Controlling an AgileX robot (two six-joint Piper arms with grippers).
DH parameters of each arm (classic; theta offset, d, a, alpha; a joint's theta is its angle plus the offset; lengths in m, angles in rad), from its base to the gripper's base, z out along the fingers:
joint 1: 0 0.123 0 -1.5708
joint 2: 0.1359 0 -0.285 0
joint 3: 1.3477 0 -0.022 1.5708
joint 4: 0 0.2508 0 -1.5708
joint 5: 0 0 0.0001 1.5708
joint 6: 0 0.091 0 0
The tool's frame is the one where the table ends.
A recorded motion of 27 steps. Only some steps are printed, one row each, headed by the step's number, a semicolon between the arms.
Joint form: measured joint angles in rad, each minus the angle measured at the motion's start. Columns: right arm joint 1, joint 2, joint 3, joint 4, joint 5, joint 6; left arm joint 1, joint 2, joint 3, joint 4, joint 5, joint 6.
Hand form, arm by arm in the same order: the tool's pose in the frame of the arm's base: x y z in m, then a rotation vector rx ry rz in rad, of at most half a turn. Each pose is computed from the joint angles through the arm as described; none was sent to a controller.
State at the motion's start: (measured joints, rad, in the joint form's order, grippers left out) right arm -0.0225 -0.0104 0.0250 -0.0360 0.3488 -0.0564; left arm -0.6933 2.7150 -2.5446 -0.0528 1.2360 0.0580
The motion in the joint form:
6: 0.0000 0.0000 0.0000 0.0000 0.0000 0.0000; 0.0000 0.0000 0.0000 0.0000 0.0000 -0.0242
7: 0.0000 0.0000 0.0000 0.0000 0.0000 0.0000; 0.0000 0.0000 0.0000 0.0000 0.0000 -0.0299
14: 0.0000 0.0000 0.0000 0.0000 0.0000 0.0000; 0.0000 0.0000 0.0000 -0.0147 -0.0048 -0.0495
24: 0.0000 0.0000 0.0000 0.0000 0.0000 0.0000; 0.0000 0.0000 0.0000 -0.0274 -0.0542 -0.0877
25: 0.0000 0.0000 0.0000 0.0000 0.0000 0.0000; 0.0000 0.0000 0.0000 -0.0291 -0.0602 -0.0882
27: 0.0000 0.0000 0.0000 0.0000 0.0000 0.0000; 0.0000 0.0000 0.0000 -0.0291 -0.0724 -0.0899
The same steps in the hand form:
6: 0.0533 -0.0023 0.1739 -0.0540 1.8469 -0.0901; 0.4181 -0.3533 0.1177 1.0212 2.7295 -0.1911
7: 0.0533 -0.0023 0.1739 -0.0540 1.8469 -0.0901; 0.4181 -0.3533 0.1177 1.0136 2.7327 -0.1921
14: 0.0533 -0.0023 0.1739 -0.0540 1.8469 -0.0901; 0.4176 -0.3545 0.1179 0.9823 2.7440 -0.2175
24: 0.0533 -0.0023 0.1739 -0.0540 1.8469 -0.0901; 0.4203 -0.3580 0.1192 0.9096 2.7239 -0.2625
25: 0.0533 -0.0023 0.1739 -0.0540 1.8469 -0.0901; 0.4207 -0.3585 0.1194 0.9064 2.7193 -0.2675
27: 0.0533 -0.0023 0.1739 -0.0540 1.8469 -0.0901; 0.4215 -0.3591 0.1197 0.8996 2.7091 -0.2730

